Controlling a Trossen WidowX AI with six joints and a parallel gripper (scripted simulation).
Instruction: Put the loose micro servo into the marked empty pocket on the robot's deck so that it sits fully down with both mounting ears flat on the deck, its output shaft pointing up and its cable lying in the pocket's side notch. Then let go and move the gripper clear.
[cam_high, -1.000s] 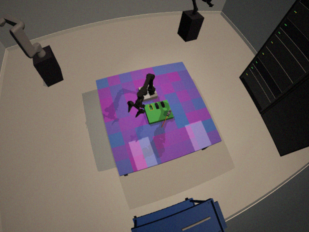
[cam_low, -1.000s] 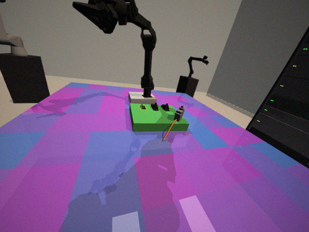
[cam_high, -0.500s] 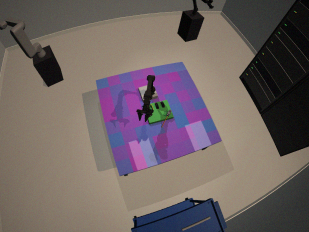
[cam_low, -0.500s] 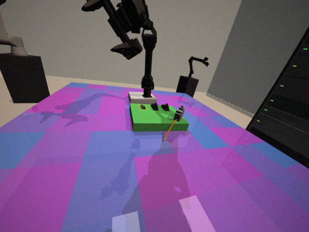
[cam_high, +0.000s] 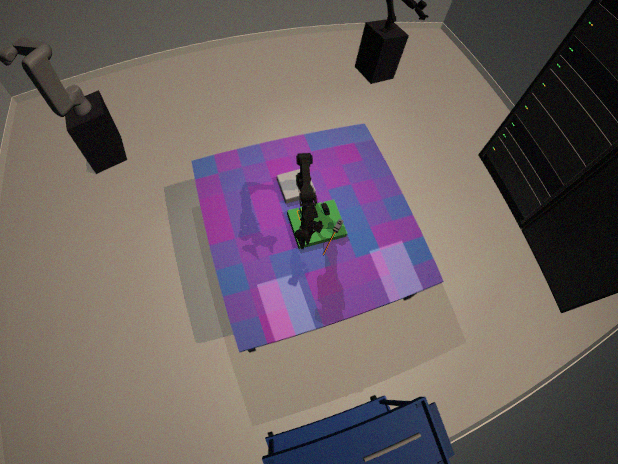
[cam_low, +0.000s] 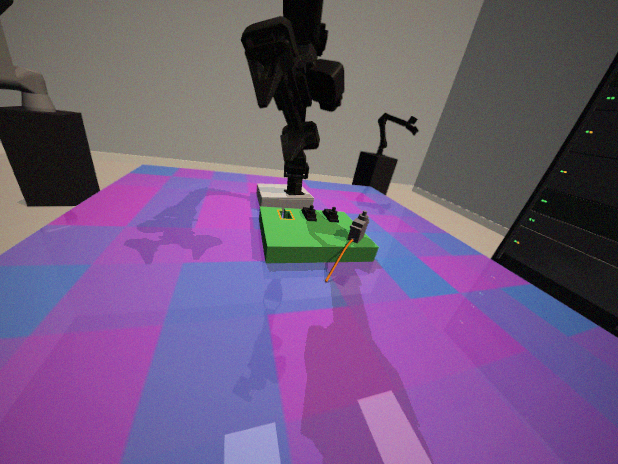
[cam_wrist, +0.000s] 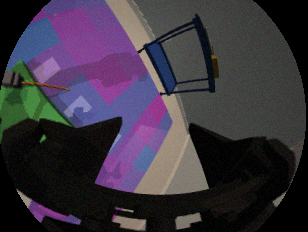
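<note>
My gripper tip is 150 mm past the green deck, 200 mm to the right of it and 260 mm above it.
</note>
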